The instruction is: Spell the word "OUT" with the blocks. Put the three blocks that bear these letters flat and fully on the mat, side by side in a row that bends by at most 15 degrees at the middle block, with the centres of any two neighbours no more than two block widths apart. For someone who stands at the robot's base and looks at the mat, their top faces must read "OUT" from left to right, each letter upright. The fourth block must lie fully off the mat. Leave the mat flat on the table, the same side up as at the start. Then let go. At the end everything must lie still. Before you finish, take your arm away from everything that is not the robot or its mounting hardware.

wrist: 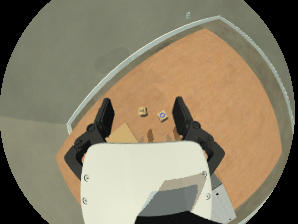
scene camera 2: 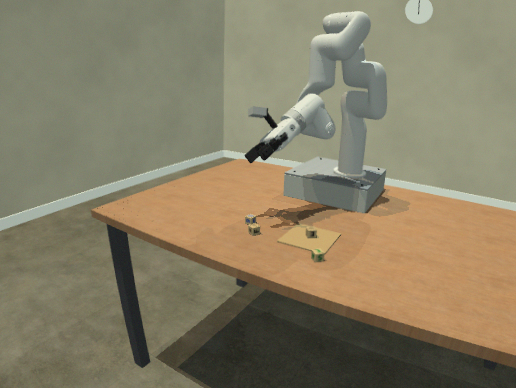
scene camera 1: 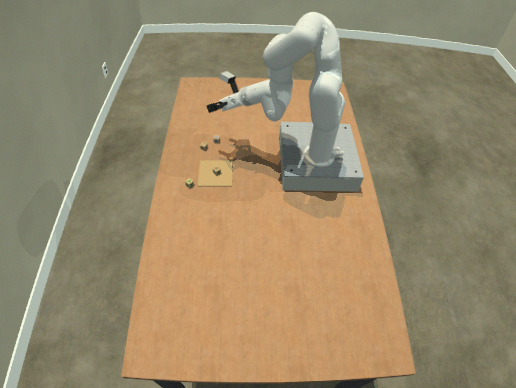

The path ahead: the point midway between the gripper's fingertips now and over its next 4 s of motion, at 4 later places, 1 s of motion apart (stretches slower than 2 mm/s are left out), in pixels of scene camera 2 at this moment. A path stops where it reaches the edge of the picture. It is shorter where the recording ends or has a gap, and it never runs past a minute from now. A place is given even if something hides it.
The gripper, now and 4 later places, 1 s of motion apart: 253, 158; 243, 194; 242, 194; 252, 178; 251, 184
